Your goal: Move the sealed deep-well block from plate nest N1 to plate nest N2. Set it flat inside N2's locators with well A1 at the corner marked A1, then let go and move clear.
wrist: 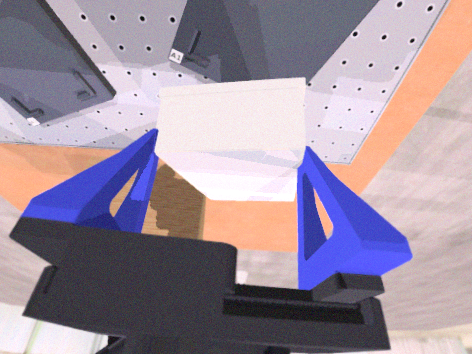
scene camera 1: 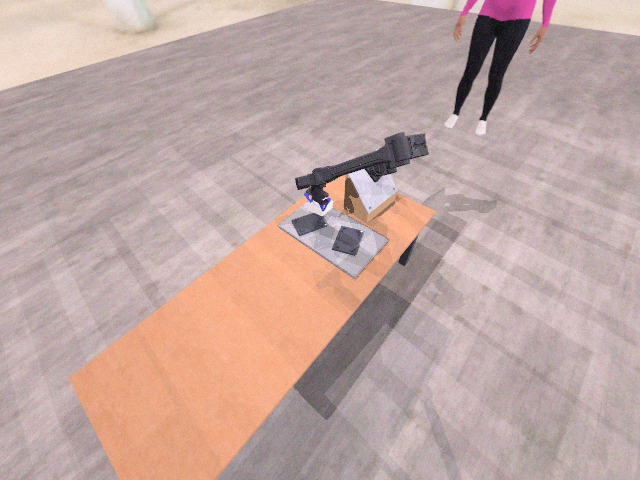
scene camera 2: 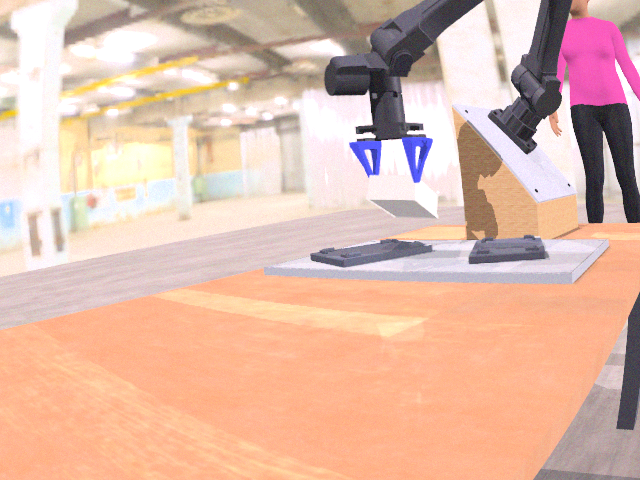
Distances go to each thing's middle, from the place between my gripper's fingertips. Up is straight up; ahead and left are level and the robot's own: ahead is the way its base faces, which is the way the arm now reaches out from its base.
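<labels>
The white block [scene camera 2: 398, 195] is 30 mm below my hand, 40 mm behind it and 10 mm to the right of it. And there's a grey perforated plate [scene camera 2: 449, 261], which is 100 mm to the left of my hand, 20 mm ahead of it and 120 mm below it.
</labels>
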